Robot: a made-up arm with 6 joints. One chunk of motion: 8 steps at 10 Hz.
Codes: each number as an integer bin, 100 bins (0 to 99) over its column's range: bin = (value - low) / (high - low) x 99, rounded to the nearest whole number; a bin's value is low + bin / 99 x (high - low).
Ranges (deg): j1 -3..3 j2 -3..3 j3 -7..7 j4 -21..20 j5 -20..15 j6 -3..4
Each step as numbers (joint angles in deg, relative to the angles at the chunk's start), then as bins.
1 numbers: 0.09 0.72 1.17 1.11 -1.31 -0.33
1 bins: 51 61 58 53 53 38
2 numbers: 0.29 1.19 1.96 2.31 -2.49 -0.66
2 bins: 54 69 63 56 50 33
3 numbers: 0.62 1.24 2.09 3.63 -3.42 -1.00
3 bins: 60 70 64 59 47 28
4 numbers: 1.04 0.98 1.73 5.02 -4.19 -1.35
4 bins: 67 66 62 63 45 23
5 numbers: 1.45 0.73 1.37 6.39 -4.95 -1.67
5 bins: 73 62 59 66 43 19
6 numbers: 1.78 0.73 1.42 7.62 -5.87 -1.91
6 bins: 79 62 60 69 40 15
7 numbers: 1.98 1.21 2.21 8.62 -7.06 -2.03
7 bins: 82 69 65 72 37 14
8 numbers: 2.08 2.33 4.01 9.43 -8.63 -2.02
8 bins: 84 88 78 73 32 14
